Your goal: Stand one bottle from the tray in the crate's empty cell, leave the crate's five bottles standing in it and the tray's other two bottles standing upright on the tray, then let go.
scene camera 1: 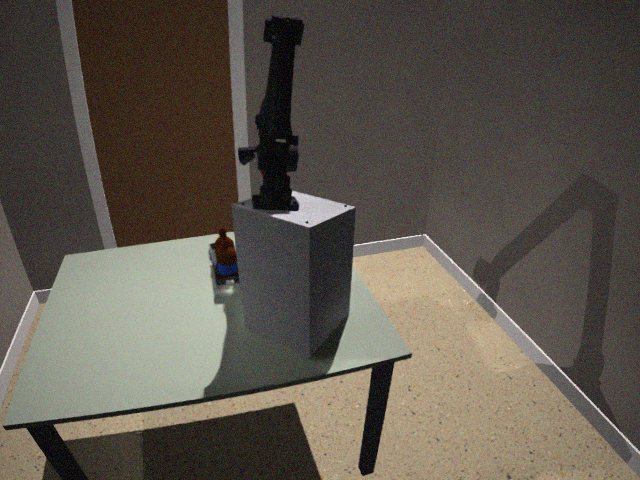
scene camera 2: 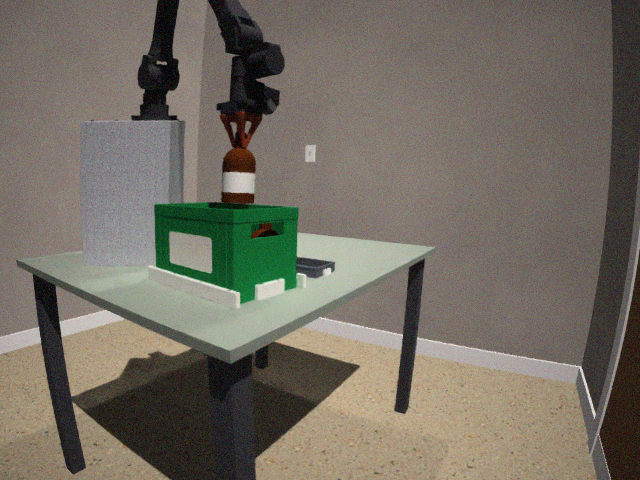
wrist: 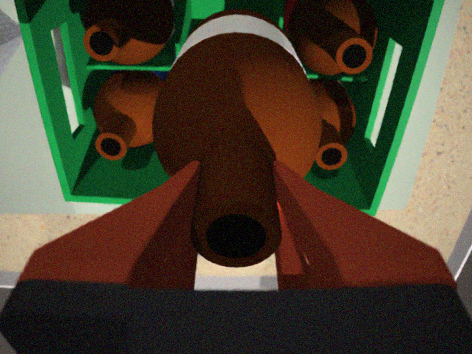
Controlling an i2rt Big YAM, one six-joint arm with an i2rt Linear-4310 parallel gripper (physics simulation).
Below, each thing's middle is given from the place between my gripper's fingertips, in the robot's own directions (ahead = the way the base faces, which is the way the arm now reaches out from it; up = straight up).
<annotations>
Right now the white strip (scene camera 2: 211, 292) is 1 cm behind my hand, 13 cm to the right of it and 29 cm below it.
</annotations>
